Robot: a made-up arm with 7 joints.
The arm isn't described. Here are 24 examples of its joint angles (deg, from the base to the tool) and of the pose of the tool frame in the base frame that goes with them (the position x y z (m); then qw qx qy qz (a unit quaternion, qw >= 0)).
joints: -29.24 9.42 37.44 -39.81 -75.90 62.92 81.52
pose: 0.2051 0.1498 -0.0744 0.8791 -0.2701 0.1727 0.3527
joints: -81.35 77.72 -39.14 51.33 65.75 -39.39 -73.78
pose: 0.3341 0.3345 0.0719 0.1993 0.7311 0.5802 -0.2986
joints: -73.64 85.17 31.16 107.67 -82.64 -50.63 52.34
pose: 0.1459 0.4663 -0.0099 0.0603 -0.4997 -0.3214 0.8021
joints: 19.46 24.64 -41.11 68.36 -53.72 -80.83 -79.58
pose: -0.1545 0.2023 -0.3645 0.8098 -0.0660 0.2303 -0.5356
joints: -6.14 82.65 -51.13 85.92 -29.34 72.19 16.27
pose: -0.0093 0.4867 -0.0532 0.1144 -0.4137 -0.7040 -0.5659
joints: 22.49 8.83 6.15 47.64 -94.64 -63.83 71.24
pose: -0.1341 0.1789 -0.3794 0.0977 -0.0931 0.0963 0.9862
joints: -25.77 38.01 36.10 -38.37 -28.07 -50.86 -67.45
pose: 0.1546 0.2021 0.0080 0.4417 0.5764 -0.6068 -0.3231
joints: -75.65 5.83 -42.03 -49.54 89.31 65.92 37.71
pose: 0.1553 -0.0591 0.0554 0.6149 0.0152 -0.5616 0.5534
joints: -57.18 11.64 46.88 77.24 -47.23 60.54 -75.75
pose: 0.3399 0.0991 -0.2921 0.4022 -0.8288 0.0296 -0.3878
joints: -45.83 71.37 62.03 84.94 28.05 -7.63 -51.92
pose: 0.1730 0.4730 -0.0802 0.9700 0.0941 0.1955 0.1095
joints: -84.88 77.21 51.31 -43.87 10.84 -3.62 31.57
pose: -0.0084 0.1749 0.1778 0.0208 0.1582 -0.8839 0.4395
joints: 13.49 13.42 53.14 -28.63 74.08 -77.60 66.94
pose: 0.0489 0.2367 -0.1628 0.5495 0.5764 -0.5983 0.0884
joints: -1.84 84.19 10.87 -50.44 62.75 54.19 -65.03
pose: 0.1650 0.1657 0.0141 0.5247 0.8184 0.2312 0.0382
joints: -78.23 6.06 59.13 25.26 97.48 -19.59 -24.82
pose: 0.4076 0.1572 -0.0253 0.8316 0.5469 -0.0234 0.0938
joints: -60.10 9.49 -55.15 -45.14 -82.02 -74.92 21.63
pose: 0.1629 -0.0666 -0.0164 0.3893 -0.8367 -0.1716 -0.3449
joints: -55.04 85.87 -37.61 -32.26 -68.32 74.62 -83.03
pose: 0.2414 0.1553 -0.0192 0.4246 -0.0275 0.6081 -0.6702
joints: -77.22 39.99 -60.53 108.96 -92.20 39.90 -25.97
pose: 0.3465 0.3014 -0.1402 0.8612 -0.2820 0.3883 0.1675
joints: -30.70 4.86 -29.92 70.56 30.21 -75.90 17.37
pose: 0.1858 0.0169 -0.3818 0.8853 0.1238 -0.1882 -0.4069
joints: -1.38 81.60 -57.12 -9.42 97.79 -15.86 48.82
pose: 0.0665 0.2470 -0.2432 0.3102 0.6077 -0.4323 -0.5896
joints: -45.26 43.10 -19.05 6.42 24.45 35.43 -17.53
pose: 0.3475 0.1529 -0.1128 0.8164 0.5561 0.1498 -0.0419
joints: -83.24 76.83 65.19 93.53 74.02 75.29 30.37
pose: 0.2218 0.4308 0.0045 0.4219 0.0997 0.6167 0.6570
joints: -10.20 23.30 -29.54 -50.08 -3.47 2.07 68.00
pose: 0.1367 0.0197 -0.1215 0.9302 -0.1429 -0.2601 0.2162
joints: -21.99 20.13 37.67 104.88 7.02 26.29 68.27
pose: 0.0181 0.1802 -0.4234 0.2977 0.3422 0.7672 0.4535
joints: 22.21 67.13 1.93 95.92 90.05 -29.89 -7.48
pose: -0.1636 0.4573 -0.1186 0.0899 0.3910 0.7959 -0.4533
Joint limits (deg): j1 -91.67..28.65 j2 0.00..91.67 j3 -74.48..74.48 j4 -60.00..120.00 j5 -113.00..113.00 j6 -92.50..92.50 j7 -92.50..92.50
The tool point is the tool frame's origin. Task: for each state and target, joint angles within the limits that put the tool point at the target. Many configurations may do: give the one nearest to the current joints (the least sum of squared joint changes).
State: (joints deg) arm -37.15 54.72 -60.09 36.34 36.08 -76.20 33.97
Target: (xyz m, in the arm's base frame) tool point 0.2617 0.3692 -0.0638
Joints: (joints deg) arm -52.70 82.90 -49.36 50.17 35.49 -72.30 33.97
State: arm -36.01 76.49 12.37 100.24 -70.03 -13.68 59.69
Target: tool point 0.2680 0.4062 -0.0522
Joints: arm -42.73 66.19 5.84 53.43 -66.79 -22.61 59.69
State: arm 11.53 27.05 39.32 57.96 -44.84 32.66 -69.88
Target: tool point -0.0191 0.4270 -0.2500
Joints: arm 6.30 47.43 43.17 59.09 -44.14 28.97 -69.88
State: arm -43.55 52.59 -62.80 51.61 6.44 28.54 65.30
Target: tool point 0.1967 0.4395 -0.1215
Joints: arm -39.06 79.77 -61.83 57.03 6.53 31.98 65.30
